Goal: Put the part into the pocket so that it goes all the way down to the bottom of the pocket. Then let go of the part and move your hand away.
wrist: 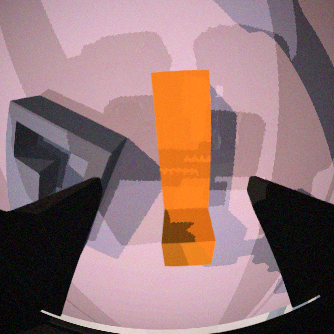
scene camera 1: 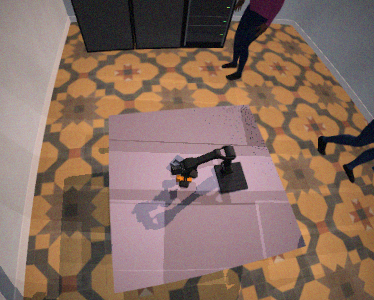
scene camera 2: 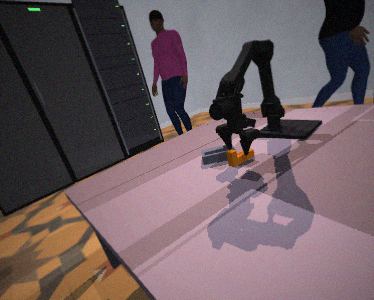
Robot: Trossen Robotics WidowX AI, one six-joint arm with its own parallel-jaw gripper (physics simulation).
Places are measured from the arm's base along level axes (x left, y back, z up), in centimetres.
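Pixels of known places: gripper, fingertip midpoint: (wrist: 176,184) (scene camera 1: 183,177) (scene camera 2: 238,152); arm's base, link origin: (scene camera 1: 224,170) (scene camera 2: 274,128).
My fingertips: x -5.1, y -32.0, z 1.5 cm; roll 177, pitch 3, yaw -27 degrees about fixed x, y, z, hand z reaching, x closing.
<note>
For each thing: its top centre in the pictures, then the offset to it from my fingertips. Level surfaces: height alone.
- orange L-shaped part, top centre: (wrist: 188,196) (scene camera 2: 239,146) (scene camera 1: 184,177) dz +2.2, dx +0.8, dy +0.4 cm
- grey pocket block, top centre: (wrist: 40,201) (scene camera 2: 217,149) (scene camera 1: 181,163) dz -0.2, dx -10.8, dy +2.8 cm
- pinkish table, surface height: dz -3.8 cm
The orange L-shaped part (scene camera 1: 179,178) (scene camera 2: 232,159) (wrist: 182,120) lies on the table beside the pocket block, outside the pocket. In the wrist view its long arm runs up the middle, with its short end at the bottom. The grey pocket block (scene camera 1: 176,160) (scene camera 2: 213,157) (wrist: 75,117) stands left of the part in the wrist view. Its L-shaped cavity shows partly, and the left finger hides its lower portion. My gripper (scene camera 1: 185,178) (scene camera 2: 238,151) (wrist: 176,184) is open and low over the part, one finger to each side of it, with gaps on both sides in the wrist view.
The arm's black base plate (scene camera 1: 231,178) (scene camera 2: 295,128) stands on the pinkish table (scene camera 1: 135,255) (scene camera 2: 165,245). Dark cabinets (scene camera 1: 159,25) (scene camera 2: 45,95) and two people stand beyond the table. Shadows of the arm fall across the table top.
</note>
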